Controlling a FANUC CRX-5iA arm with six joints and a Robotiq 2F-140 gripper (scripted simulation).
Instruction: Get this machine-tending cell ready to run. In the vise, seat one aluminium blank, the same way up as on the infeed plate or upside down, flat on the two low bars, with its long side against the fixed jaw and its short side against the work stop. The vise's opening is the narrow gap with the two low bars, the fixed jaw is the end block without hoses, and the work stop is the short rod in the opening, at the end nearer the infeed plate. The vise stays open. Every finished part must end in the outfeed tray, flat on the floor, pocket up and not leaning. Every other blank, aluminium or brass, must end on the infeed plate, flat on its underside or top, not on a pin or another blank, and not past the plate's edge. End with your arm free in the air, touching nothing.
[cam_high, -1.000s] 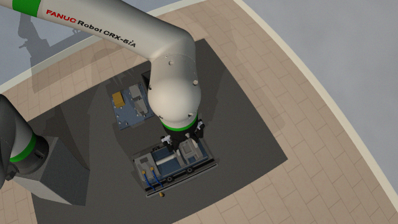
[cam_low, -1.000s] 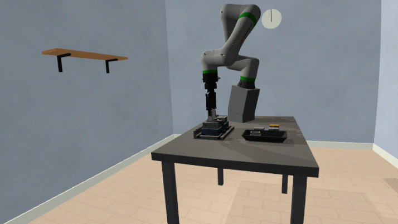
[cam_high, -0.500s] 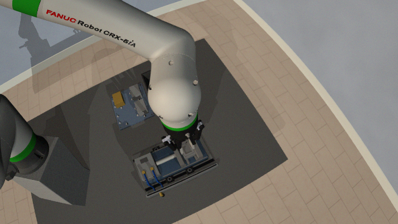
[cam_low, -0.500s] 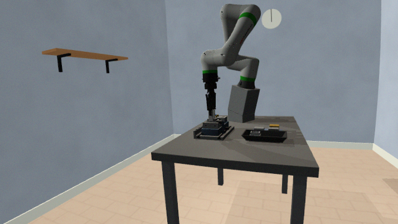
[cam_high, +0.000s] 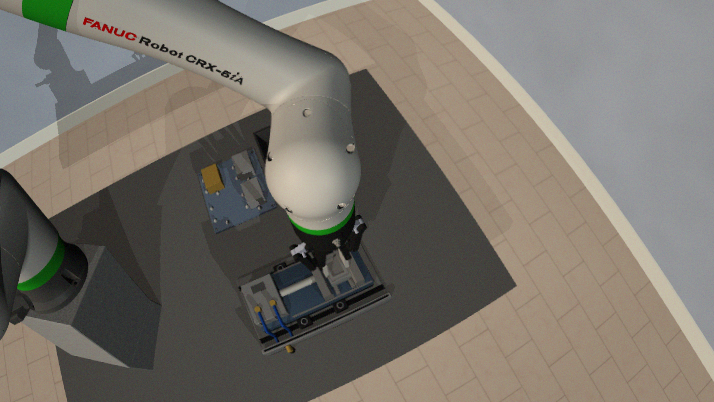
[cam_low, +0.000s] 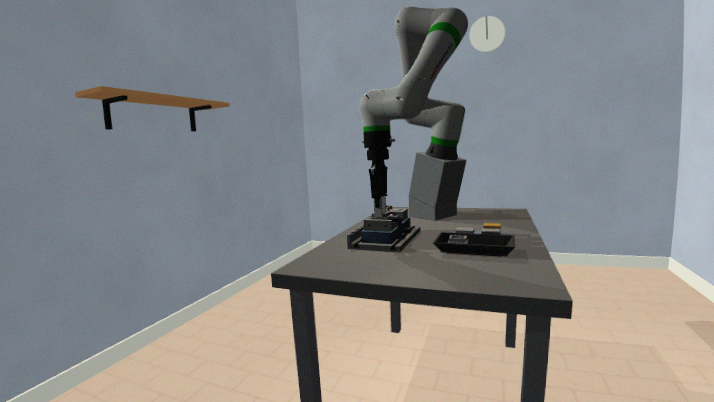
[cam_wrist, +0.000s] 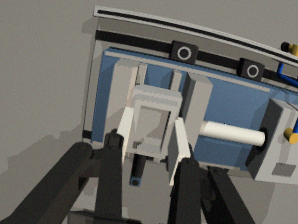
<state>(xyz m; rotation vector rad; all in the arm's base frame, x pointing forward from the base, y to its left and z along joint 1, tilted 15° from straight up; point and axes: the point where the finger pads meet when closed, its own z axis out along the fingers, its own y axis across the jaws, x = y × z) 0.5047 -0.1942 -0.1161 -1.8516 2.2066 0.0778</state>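
Now: hand 9 cm past the white rod, 2 cm to the right of it and 6 cm above it. Also, from my hand: brass blank (13 cm behind, 40 cm to the left, 11 cm below); vise (7 cm behind, 1 cm to the left, 10 cm below).
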